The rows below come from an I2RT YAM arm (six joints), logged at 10 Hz.
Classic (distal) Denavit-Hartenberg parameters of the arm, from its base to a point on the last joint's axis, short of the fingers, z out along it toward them. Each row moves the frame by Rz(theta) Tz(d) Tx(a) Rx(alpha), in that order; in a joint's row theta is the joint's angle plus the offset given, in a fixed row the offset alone. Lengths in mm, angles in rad.
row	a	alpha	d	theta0
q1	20	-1.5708	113.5	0
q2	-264	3.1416	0	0
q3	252.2	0	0	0.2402
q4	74	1.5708	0	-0.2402
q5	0	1.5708	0	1.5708
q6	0	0	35.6	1.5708
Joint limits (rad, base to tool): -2.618..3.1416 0..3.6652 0..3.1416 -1.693..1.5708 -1.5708..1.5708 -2.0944..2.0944
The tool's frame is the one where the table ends.
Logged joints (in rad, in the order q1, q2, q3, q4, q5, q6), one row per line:
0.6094, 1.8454, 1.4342, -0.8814, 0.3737, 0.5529
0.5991, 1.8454, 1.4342, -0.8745, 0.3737, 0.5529
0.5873, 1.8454, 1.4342, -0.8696, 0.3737, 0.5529
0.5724, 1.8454, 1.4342, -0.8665, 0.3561, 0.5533
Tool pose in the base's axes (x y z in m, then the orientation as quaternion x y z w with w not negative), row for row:
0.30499, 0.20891, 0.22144, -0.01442, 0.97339, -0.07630, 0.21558
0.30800, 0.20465, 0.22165, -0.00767, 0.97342, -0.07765, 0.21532
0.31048, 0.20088, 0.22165, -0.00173, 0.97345, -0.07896, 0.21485
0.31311, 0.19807, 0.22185, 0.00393, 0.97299, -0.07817, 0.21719
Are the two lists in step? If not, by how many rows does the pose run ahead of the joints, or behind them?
The pose runs 2 rows behind the joints: the pose in row i belongs to the joints in row i - 2.
